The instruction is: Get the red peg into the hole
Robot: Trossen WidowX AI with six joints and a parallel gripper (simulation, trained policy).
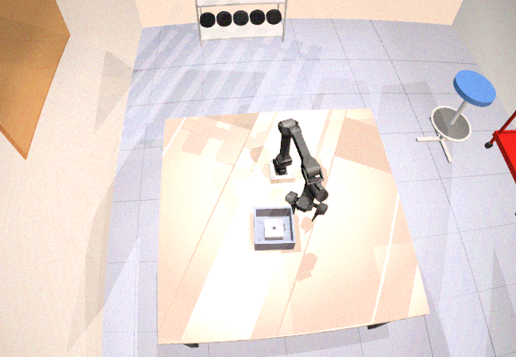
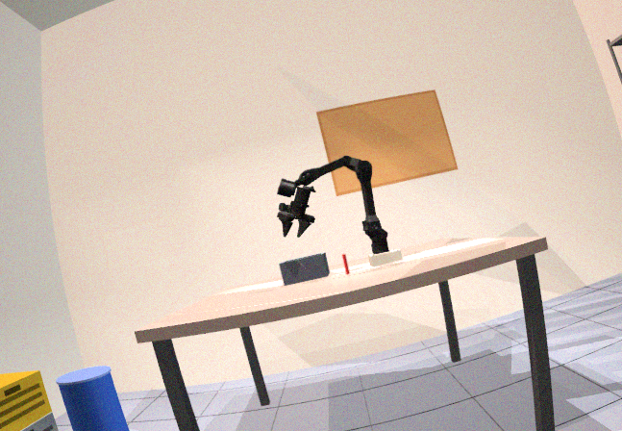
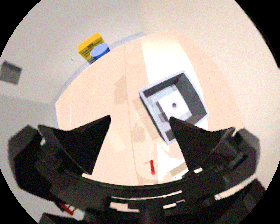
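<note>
Now: the red peg 180 mm behind my gripper tip, 150 mm below it and 90 mm to the left of it. Also, from my gripper tip: pale plate 150 mm below, 120 mm to the right, 30 mm behind; grey box 170 mm below, 120 mm to the right, 30 mm behind.
</note>
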